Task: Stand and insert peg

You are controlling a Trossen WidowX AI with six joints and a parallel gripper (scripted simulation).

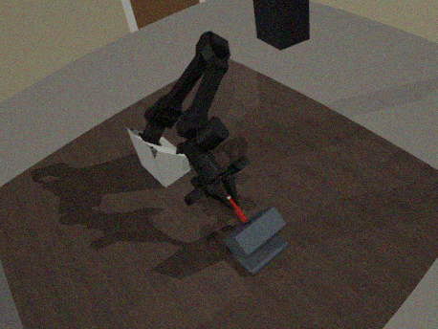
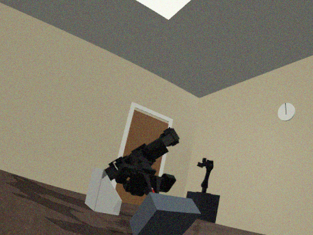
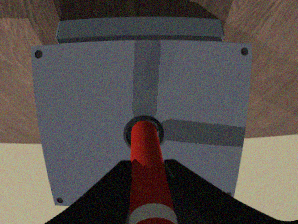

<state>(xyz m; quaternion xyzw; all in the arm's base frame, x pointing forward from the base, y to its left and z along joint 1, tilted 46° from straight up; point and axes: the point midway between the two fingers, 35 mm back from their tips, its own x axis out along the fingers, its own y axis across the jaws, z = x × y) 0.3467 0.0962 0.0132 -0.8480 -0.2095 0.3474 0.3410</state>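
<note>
Now: the red peg 10 mm behind my gripper tip and 10 mm above it. From my gripper tip the other things lie so: sloped panel: 60 mm ahead, 10 mm to the left, 40 mm below.
</note>
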